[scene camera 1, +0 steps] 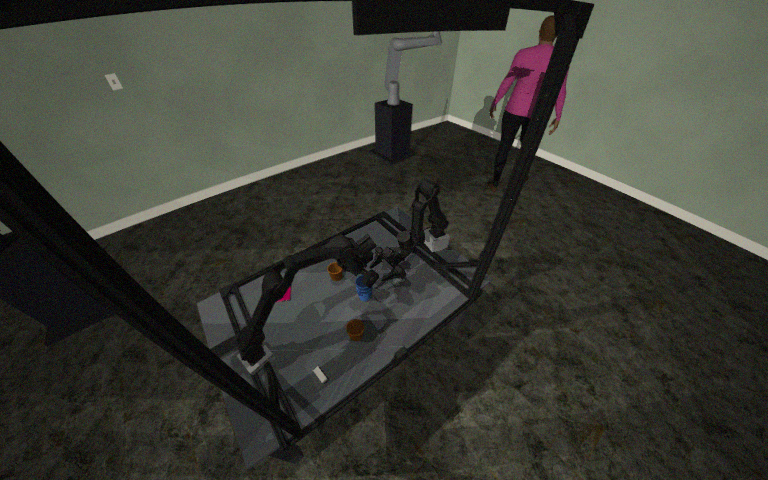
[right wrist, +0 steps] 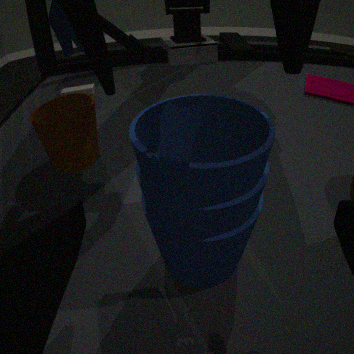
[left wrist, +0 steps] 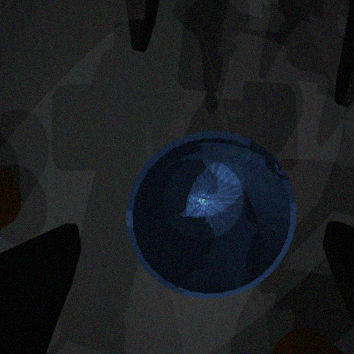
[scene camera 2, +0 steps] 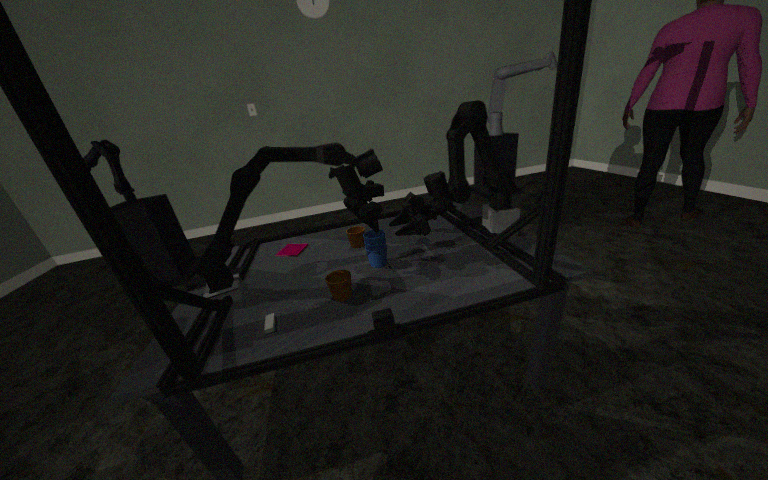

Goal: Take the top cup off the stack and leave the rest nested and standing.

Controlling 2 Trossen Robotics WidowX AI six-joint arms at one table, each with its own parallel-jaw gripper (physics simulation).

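Frame: origin at the left arm's base, x down, y left, z ahead, level; millimetres.
Seen in the pictures: left gripper, fingertip midpoint: (scene camera 1: 362, 278) (right wrist: 209, 79) (left wrist: 205, 237) (scene camera 2: 371, 227); right gripper, fingertip midpoint: (right wrist: 215, 214) (left wrist: 244, 73) (scene camera 2: 392, 229); left arm's base at its link origin: (scene camera 1: 254, 354) (right wrist: 187, 38) (scene camera 2: 221, 285); right arm's base at its link origin: (scene camera 1: 436, 232) (scene camera 2: 500, 207).
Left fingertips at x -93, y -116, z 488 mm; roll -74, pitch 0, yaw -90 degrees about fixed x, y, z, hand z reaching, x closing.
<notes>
Offsets run from my left fingertips to a thing's middle.
A stack of three nested blue cups {dx +54, dy -9, dz +3 mm} (scene camera 1: 364, 290) {dx +101, dy -9, dz +3 mm} (scene camera 2: 376, 253) (left wrist: 212, 287) {dx +77, dy -9, dz +3 mm} (right wrist: 202, 205) stands upright on the table, open end up. In the right wrist view the top cup's rim stands above two lower rims. My left gripper (scene camera 2: 372, 225) (left wrist: 205, 237) is open and empty, pointing down above the stack; the top cup's round mouth lies between and below its fingers in the left wrist view. My right gripper (scene camera 2: 395, 227) (right wrist: 215, 214) is open and empty, low and to the right of the stack, facing it from the side. Neither gripper visibly touches a cup.
One orange cup {dx +101, dy +178, dz -3 mm} (scene camera 1: 335, 271) (scene camera 2: 356, 237) stands behind the stack and another orange cup {dx +101, dy -110, dz -161 mm} (scene camera 1: 355, 330) (scene camera 2: 339, 285) (right wrist: 67, 132) stands in front. A pink flat piece {dx +131, dy +315, dz -246 mm} (scene camera 2: 292, 249) (right wrist: 330, 89) and a white block {dx +129, dy -116, dz -366 mm} (scene camera 1: 320, 374) (scene camera 2: 269, 323) lie farther left. The two grippers are close together.
</notes>
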